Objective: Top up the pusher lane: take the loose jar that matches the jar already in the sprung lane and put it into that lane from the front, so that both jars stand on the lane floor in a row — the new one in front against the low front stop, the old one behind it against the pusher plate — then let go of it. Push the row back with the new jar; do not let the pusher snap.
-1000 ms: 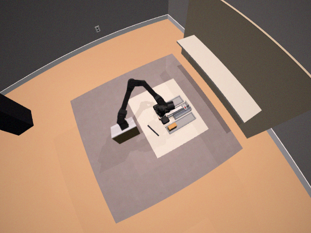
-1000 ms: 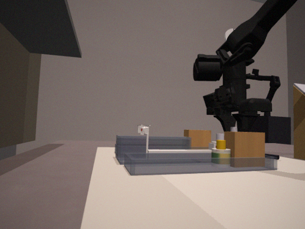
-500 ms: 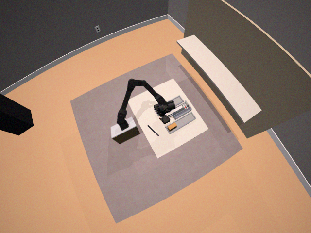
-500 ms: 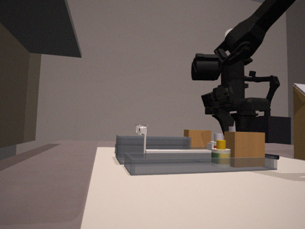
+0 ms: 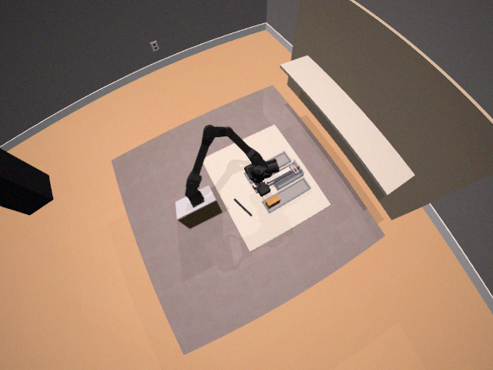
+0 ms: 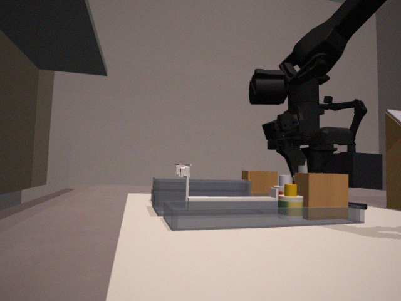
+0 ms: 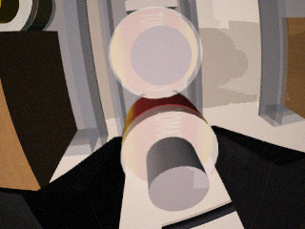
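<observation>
The cream board is 6 cm ahead of my gripper tip, 2 cm to the left of it and 5 cm below it. Also, from my gripper tip: sprung lane (16 cm ahead, 3 cm to the right, 3 cm below); then white pusher plate (15 cm ahead, 4 cm to the right); then thin dark rod (13 cm behind, 6 cm to the right, 4 cm below).
</observation>
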